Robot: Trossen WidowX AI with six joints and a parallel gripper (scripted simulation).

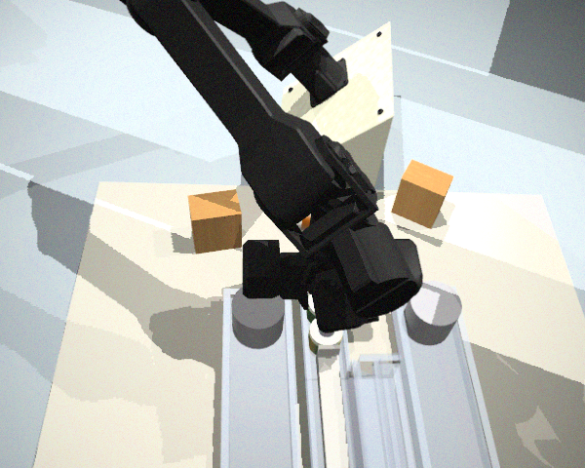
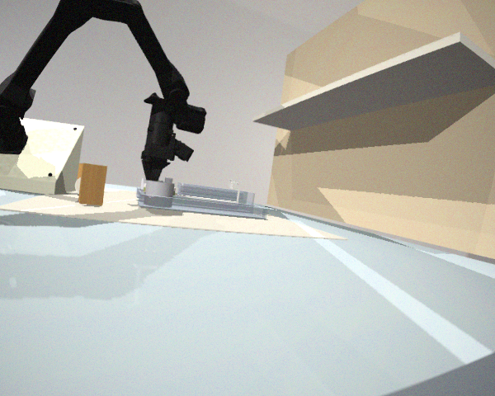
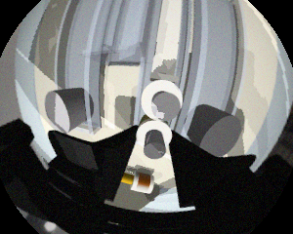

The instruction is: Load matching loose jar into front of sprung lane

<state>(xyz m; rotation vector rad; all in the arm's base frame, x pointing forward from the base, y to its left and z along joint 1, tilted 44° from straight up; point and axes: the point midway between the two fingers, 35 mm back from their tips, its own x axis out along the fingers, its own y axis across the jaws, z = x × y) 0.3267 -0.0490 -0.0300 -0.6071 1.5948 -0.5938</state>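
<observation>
The grey lane rack is 140 mm ahead of my gripper tip, 30 mm to the left of it and 10 mm below it. Round my gripper tip: red mark: 220 mm ahead, 50 mm to the left, 40 mm above; shelf: 510 mm ahead, 20 mm to the left, 340 mm above.
</observation>
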